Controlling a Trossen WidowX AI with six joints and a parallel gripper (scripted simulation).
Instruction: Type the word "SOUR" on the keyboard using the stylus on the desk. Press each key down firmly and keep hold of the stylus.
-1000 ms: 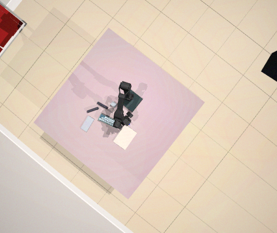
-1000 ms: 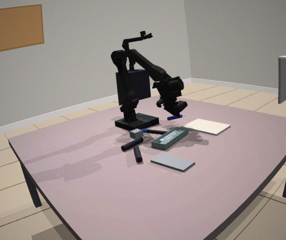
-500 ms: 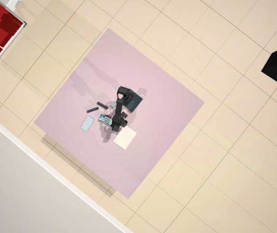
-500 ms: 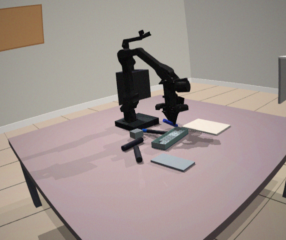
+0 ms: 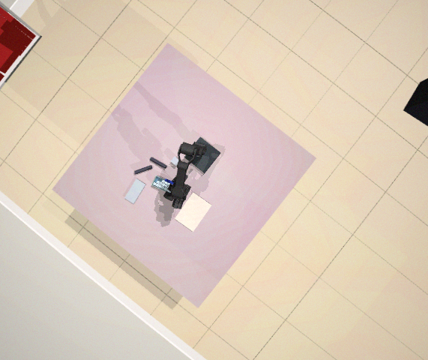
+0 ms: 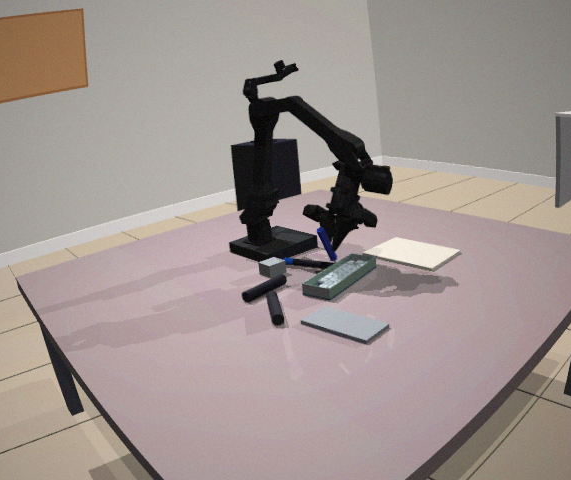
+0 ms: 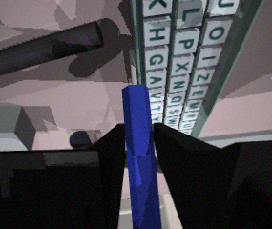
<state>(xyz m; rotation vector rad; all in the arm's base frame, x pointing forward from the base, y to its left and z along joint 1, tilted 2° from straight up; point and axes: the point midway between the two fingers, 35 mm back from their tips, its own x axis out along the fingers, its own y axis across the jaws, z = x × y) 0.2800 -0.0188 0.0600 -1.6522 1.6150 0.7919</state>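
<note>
My gripper tip is 11 cm past the dark pen, 1 cm to the right of it and 5 cm above it. Also, from my gripper tip: cream pad 10 cm ahead, 22 cm to the left, 6 cm below; blue stylus 1 cm to the left, 1 cm below; small grey cube 13 cm behind, 6 cm to the right, 5 cm below.
</note>
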